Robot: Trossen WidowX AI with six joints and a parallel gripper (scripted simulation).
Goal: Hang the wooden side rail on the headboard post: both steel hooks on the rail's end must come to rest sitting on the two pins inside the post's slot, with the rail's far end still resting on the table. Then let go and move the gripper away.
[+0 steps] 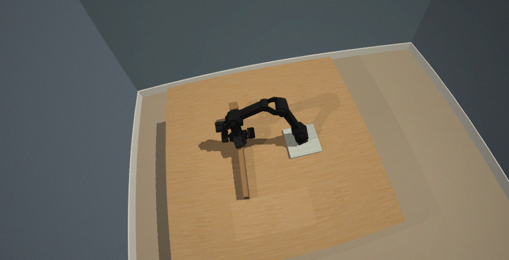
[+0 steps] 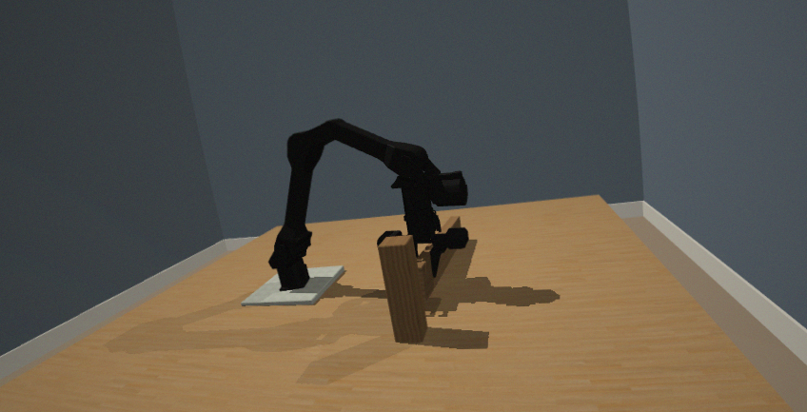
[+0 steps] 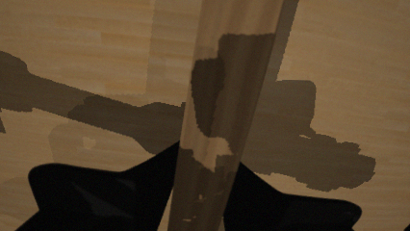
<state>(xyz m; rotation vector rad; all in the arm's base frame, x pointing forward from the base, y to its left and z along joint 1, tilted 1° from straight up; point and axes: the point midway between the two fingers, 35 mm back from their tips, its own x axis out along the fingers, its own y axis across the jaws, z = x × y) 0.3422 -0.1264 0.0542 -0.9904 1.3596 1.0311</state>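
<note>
Right now my gripper tip is 160 mm to the left of the wooden headboard post, 40 mm below it and 40 mm past it.
</note>
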